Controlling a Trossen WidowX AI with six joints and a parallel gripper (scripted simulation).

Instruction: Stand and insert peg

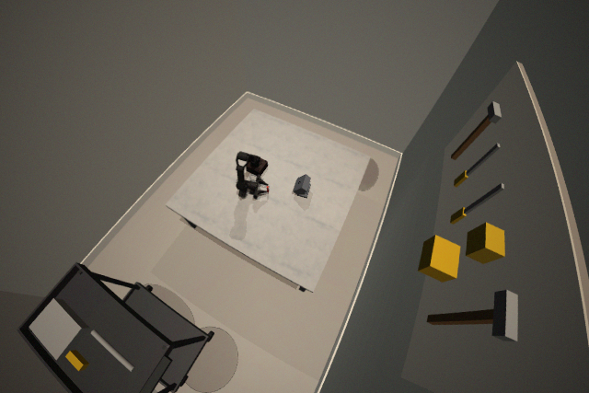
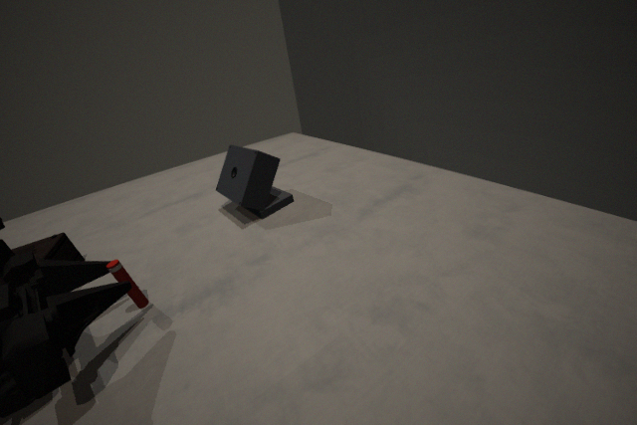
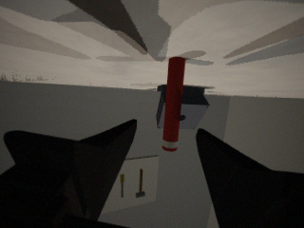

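Now: gripper tip right at the red peg. From my gripper tip the other things lie so: grey sloped panel 200 mm to the left, 180 mm ahead, 20 mm above.
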